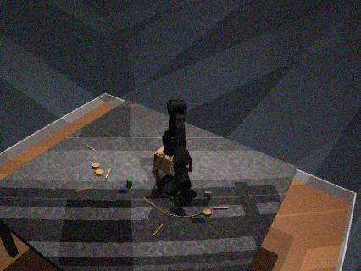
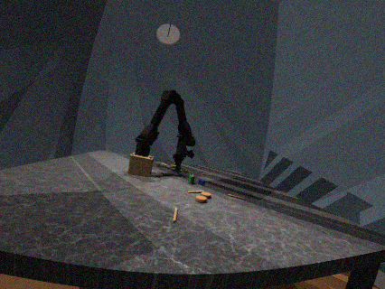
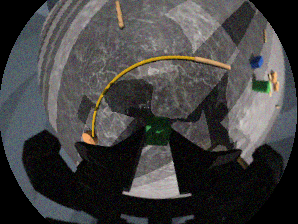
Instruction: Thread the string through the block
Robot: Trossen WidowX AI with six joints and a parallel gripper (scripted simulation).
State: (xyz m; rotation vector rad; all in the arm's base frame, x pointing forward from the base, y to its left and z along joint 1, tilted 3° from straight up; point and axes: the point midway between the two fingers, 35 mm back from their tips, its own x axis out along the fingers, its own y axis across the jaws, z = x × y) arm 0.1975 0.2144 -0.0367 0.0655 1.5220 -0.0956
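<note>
Right now my gripper tip is 10 cm short of the thin wooden stick, 8 cm to the left of it and 2 cm above it. Round my gripper tip: round wooden button 16 cm to the left, 4 cm behind, 1 cm below; green block right at my gripper tip; small wooden piece 15 cm behind, 9 cm to the left, 1 cm below.
</note>
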